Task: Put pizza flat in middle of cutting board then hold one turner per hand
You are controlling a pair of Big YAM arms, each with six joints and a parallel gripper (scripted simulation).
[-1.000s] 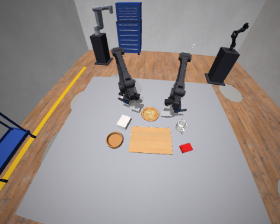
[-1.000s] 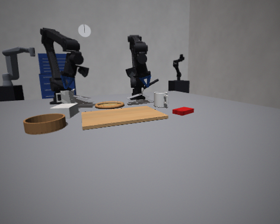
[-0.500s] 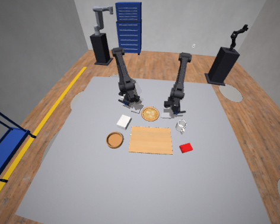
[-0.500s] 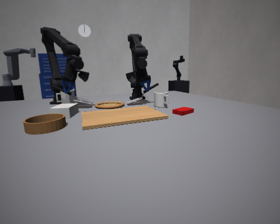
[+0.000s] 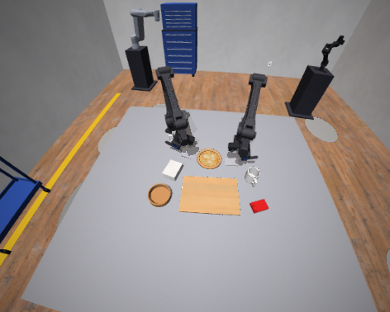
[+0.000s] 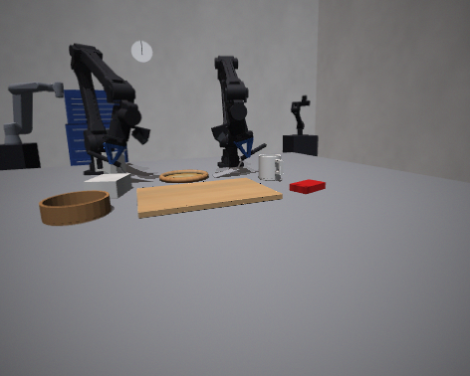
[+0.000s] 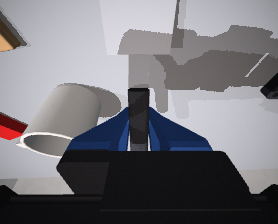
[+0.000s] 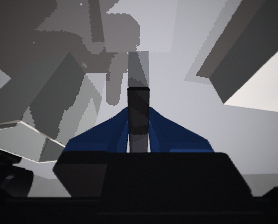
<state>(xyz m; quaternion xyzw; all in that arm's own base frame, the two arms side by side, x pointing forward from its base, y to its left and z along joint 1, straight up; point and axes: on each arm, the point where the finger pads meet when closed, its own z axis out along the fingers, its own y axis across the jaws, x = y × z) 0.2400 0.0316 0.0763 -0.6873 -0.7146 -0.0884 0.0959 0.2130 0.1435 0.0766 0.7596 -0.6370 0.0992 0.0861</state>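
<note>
The pizza lies 250 mm to the left of my right hand and 70 mm below it. Round my right hand: wooden cutting board (280 mm ahead, 300 mm to the left, 70 mm below); then wooden bowl (360 mm ahead, 10 mm to the right, 60 mm below).
</note>
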